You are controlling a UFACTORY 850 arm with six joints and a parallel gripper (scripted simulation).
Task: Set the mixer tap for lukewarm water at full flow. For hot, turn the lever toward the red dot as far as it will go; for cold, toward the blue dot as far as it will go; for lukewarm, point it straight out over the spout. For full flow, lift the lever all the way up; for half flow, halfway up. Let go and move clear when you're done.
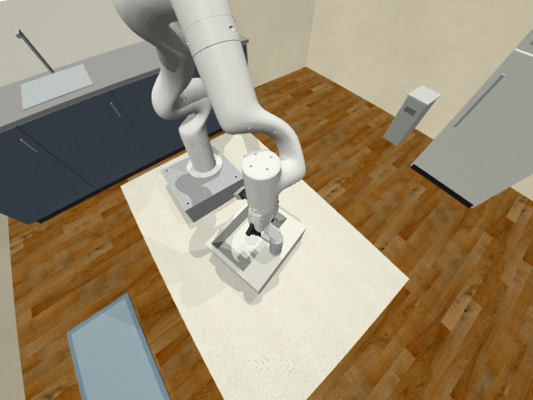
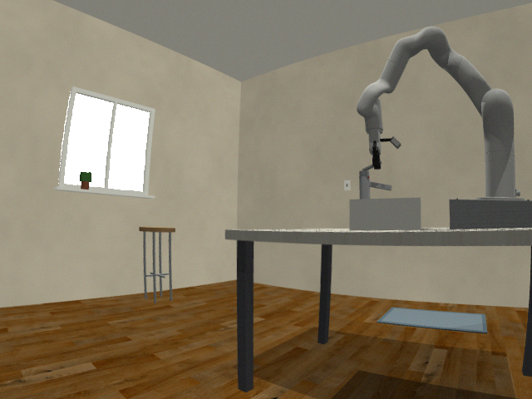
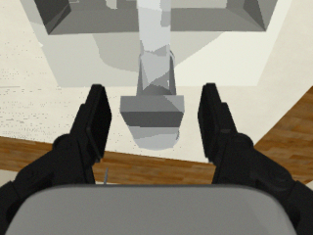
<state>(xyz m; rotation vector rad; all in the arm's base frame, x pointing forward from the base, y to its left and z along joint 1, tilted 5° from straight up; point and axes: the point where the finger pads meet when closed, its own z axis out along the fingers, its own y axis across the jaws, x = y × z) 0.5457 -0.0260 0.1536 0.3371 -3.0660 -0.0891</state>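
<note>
The grey lever lies 2 cm ahead of my hand and 1 cm below it. Round my hand: grey mixer tap: 6 cm below, 4 cm ahead, 1 cm to the left; then sink basin: 26 cm below, 6 cm behind, 1 cm to the right.
</note>
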